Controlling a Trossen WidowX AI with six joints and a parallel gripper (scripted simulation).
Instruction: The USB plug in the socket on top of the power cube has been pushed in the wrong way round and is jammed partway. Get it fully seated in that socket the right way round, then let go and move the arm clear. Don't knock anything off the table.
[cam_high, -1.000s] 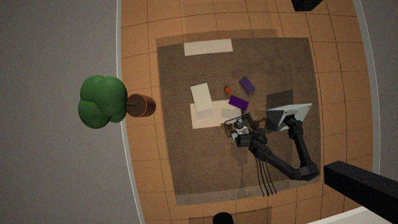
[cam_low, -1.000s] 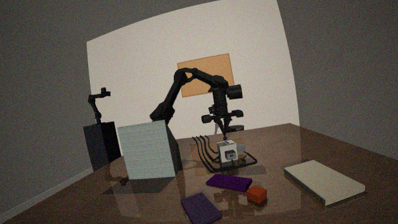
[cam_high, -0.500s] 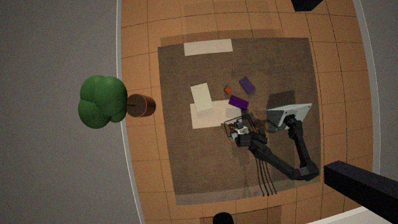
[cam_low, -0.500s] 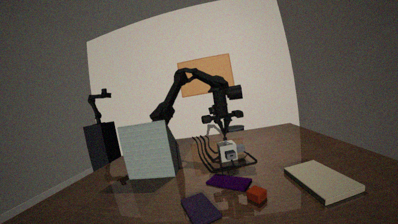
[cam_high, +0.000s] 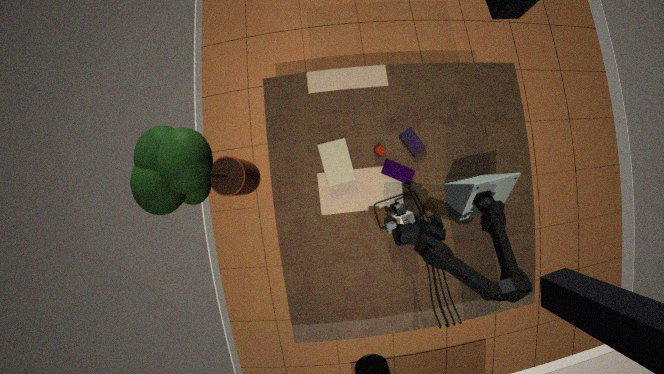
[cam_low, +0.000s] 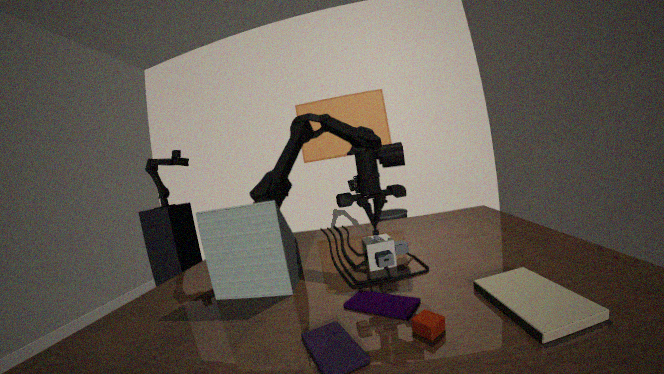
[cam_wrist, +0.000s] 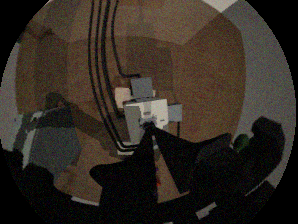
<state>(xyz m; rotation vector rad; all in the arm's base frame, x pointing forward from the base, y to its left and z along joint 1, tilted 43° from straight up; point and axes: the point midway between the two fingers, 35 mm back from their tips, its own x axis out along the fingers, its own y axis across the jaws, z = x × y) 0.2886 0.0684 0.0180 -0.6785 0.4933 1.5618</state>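
Now: gripper tip 2 cm above the dark USB plug. Round my gripper tip: orange block 4 cm ahead, 33 cm to the right, 10 cm below; then cream book 24 cm ahead, 32 cm to the right, 11 cm below.
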